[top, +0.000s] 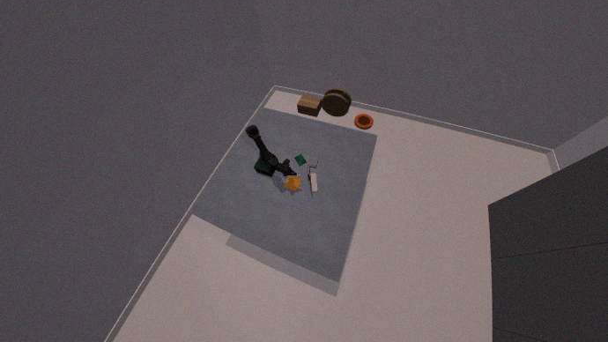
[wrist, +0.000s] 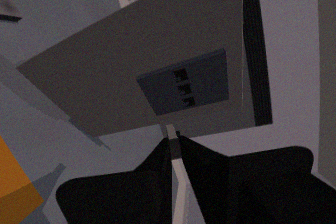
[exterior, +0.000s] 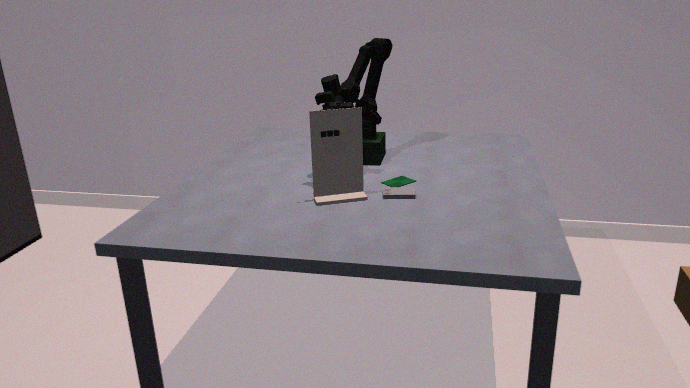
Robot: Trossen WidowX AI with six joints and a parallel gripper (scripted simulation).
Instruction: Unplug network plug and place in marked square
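The orange marked square is 7 cm behind my gripper tip and 21 cm below it. The rest, counted from my gripper tip: network plug 1 cm ahead; then grey upright panel 9 cm ahead, 5 cm to the left, 8 cm below; then small grey block 2 cm ahead, 25 cm to the left, 21 cm below.
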